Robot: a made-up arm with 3 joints. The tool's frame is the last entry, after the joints.
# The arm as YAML. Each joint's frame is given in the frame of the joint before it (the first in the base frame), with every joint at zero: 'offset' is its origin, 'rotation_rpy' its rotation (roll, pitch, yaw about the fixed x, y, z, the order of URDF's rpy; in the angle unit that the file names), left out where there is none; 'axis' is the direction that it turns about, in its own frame. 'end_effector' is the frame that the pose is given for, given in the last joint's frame.
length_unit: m
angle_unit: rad
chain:
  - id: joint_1
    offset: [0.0, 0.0, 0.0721]
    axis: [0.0, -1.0, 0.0]
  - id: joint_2
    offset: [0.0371, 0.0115, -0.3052]
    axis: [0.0, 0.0, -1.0]
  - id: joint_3
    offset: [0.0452, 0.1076, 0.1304]
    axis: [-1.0, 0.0, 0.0]
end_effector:
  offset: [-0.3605, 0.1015, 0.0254]
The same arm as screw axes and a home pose.
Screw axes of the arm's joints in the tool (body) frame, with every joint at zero. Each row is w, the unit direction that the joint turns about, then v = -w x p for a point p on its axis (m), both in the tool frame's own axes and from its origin. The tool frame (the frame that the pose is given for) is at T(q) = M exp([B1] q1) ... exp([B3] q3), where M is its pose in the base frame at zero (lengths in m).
B1: w 0 -1 0 v 0.1494 0 -0.2782
B2: w 0 0 -1 v 0.2091 0.3153 0
B3: w -1 0 0 v 0 0.0254 -0.1015
M: xyz -0.2782 0.2206 -0.0773 (m) rpy 0 0 0 (deg, as in URDF)

